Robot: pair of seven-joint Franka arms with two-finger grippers.
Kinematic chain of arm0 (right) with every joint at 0, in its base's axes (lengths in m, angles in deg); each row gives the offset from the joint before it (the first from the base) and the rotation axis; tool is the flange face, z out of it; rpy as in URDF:
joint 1: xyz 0 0 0.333 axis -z
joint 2: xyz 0 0 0 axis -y
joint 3: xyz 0 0 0.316 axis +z
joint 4: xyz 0.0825 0 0 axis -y
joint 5: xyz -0.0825 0 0.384 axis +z
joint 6: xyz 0 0 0 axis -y
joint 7: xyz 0.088 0 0 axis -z
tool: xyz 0 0 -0.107 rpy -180 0 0
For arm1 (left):
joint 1: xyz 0 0 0.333 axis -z
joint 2: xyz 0 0 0 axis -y
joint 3: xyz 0 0 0.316 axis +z
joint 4: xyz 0.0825 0 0 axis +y
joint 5: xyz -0.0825 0 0.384 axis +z
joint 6: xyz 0 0 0 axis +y
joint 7: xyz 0.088 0 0 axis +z
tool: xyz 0 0 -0.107 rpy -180 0 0
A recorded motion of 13 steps. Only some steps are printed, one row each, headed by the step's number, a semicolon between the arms.
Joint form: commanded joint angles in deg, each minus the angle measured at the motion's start. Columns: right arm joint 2, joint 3, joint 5, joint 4, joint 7, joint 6, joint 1; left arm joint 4, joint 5, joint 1, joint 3, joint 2, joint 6, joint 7.
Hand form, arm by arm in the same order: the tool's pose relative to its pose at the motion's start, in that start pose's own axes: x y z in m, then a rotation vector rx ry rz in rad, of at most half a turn. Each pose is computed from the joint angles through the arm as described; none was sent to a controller.
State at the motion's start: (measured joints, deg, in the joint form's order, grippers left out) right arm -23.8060 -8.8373 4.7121 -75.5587 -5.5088 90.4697 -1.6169; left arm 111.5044 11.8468 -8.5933 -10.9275 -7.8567 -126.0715 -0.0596
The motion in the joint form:
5: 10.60 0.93 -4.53 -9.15 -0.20 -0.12 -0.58; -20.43 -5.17 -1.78 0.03 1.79 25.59 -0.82
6: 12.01 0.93 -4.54 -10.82 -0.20 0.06 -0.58; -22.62 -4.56 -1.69 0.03 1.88 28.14 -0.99
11: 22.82 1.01 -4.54 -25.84 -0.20 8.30 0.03; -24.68 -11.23 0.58 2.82 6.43 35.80 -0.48
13: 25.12 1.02 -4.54 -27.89 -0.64 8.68 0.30; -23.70 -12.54 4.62 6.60 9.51 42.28 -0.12
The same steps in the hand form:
5: -0.0542 -0.0040 -0.0356 -0.0529 0.0157 -0.0262; 0.0132 -0.0465 -0.1421 -0.0488 -0.0676 -0.1076
6: -0.0615 -0.0035 -0.0362 -0.0496 0.0144 -0.0259; 0.0122 -0.0493 -0.1574 -0.0378 -0.0733 -0.1056
11: -0.1095 0.0055 -0.0270 -0.0287 0.0851 -0.0180; -0.0147 -0.0426 -0.2120 -0.1366 -0.0878 -0.1412
13: -0.1218 0.0080 -0.0310 -0.0241 0.0962 -0.0218; -0.0407 -0.0337 -0.2279 -0.1596 -0.1630 -0.1373

